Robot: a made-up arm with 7 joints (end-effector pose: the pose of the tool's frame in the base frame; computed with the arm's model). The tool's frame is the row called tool.
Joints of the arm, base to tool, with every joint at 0 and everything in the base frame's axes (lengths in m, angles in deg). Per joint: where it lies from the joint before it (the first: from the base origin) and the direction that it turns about. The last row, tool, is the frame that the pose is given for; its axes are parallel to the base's.
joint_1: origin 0 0 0.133 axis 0 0 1
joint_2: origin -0.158 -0.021 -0.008 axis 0 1 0
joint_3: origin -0.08 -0.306 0.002 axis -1 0 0
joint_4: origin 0.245 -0.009 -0.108 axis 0 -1 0
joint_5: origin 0.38 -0.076 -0.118 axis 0 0 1
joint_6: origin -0.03 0.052 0.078 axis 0 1 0
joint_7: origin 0.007 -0.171 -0.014 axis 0 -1 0
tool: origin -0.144 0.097 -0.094
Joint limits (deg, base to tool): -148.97..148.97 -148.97..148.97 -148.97..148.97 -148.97..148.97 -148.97..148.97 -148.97..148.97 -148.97..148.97
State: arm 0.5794 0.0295 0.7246 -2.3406 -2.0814 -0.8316 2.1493
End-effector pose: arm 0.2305 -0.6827 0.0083 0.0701 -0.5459 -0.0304 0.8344
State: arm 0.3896 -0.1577 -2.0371 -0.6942 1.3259 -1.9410 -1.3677
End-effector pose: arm 0.0797 0.2418 0.2429 0.0016 -0.8970 0.2349 -0.3743
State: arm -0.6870 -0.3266 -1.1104 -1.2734 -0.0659 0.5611 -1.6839
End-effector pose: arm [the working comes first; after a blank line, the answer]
Working (the frame after each row of the table, in the pose's form):
after joint_1: 0.0000 0.0000 0.1330 0.9416 0.0000 0.0000 -0.3368
after joint_2: -0.1355 0.0840 0.1250 0.9291 -0.0548 -0.1531 -0.3323
after joint_3: -0.3886 -0.1042 0.1012 0.8184 0.4432 -0.3052 -0.2017
after joint_4: -0.1365 -0.1910 0.1267 0.8395 0.4763 0.2411 0.1013
after joint_5: 0.1278 0.0095 -0.1057 0.8424 0.4681 0.2567 0.0736
after joint_6: 0.1473 -0.0313 -0.0182 0.7384 0.4294 0.4799 0.2003
after joint_7: 0.1183 -0.1144 -0.1657 0.1338 0.1365 0.8704 0.4537

0.2295 -0.1835 -0.0179 0.1338 0.1365 0.8704 0.4537
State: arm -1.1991 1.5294 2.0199 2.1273 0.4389 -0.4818 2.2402
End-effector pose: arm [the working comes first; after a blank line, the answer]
Working (the frame after each row of the table, in the pose's form):
after joint_1: 0.0000 0.0000 0.1330 0.8256 0.0000 0.0000 -0.5643
after joint_2: -0.0770 0.1396 0.1250 0.5957 0.3907 0.5716 -0.4072
after joint_3: -0.3625 0.0297 0.2050 0.6477 -0.2967 0.6488 0.2674
after joint_4: -0.4259 -0.0649 -0.0375 0.8817 0.0897 -0.2510 0.3892
after joint_5: -0.1093 0.1688 0.0589 0.7758 0.0329 -0.2645 0.5718
after joint_6: -0.1917 0.1330 0.0993 0.6903 0.1684 -0.4420 0.5475
after joint_7: -0.0309 0.0885 0.1401 0.0972 -0.5661 0.8139 -0.0869

-0.0938 0.2599 0.2151 0.0972 -0.5661 0.8139 -0.0869
